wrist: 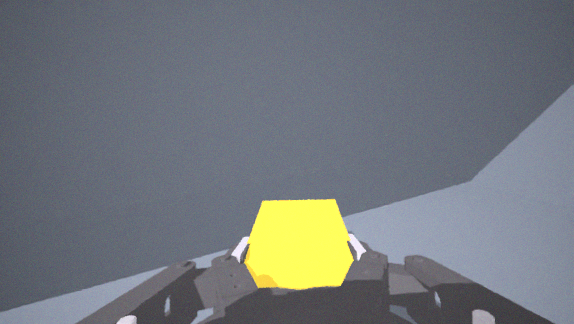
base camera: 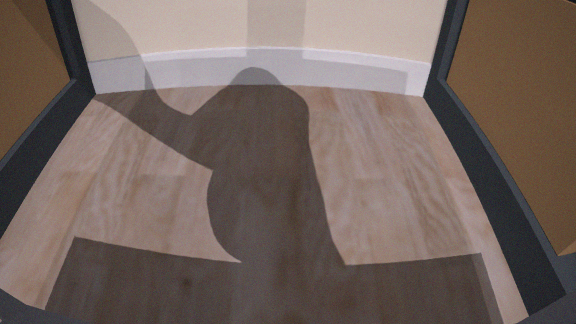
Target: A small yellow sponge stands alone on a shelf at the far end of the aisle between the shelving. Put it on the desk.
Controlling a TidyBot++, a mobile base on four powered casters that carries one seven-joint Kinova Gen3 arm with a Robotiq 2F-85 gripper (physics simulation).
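Places are measured from the arm's base along level axes (x ahead, y left, z up), in metres.
Pixels of known places: gripper, fingertip midpoint: [wrist: 298, 249].
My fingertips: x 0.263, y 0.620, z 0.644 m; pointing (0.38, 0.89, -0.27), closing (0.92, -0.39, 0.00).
Behind a point stands the place of what it marks.
The yellow sponge [wrist: 300, 240] @(z 0.660, x 0.260, y 0.607 m) is between the two fingertips at the lower middle of the wrist view, with a pad against each side. My gripper [wrist: 298, 249] @(z 0.644, x 0.263, y 0.620 m) is shut on it. Behind the sponge is a grey shelf surface [wrist: 425, 240] @(z 0.594, x 0.420, y 0.643 m), partly in dark shadow; whether the sponge touches it I cannot tell. The sponge and the gripper do not show in the base camera view. The desk does not show in either view.
In the base camera view dark shelving frames with brown boxes stand close on the left [base camera: 25, 90] @(z -0.259, x 0.493, y 0.486 m) and right [base camera: 515, 110] @(z -0.235, x 0.445, y -0.372 m). A cream wall [base camera: 200, 25] @(z -0.252, x 0.717, y 0.175 m) with a white baseboard [base camera: 350, 72] @(z -0.355, x 0.716, y -0.146 m) closes the aisle ahead. The arm's shadow lies on the wooden floor [base camera: 390, 210] @(z -0.397, x 0.381, y -0.166 m).
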